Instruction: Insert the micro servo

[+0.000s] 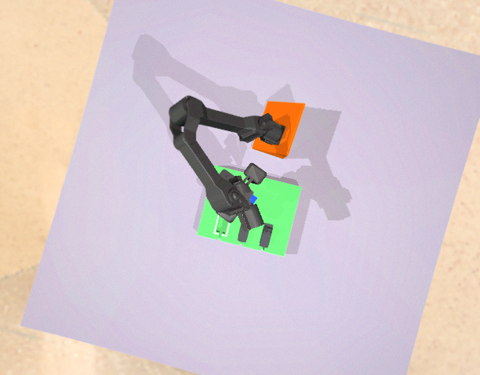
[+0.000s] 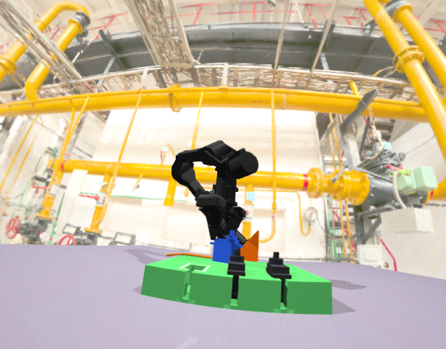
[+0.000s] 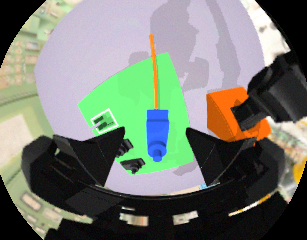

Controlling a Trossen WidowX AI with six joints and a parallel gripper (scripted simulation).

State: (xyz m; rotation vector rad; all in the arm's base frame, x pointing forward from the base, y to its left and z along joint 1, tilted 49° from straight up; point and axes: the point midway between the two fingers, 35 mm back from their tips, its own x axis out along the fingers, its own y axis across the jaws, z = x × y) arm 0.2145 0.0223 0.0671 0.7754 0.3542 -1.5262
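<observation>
The green deck is 10 mm ahead of my gripper tip, 40 mm to the left of it and 70 mm below it.
</observation>
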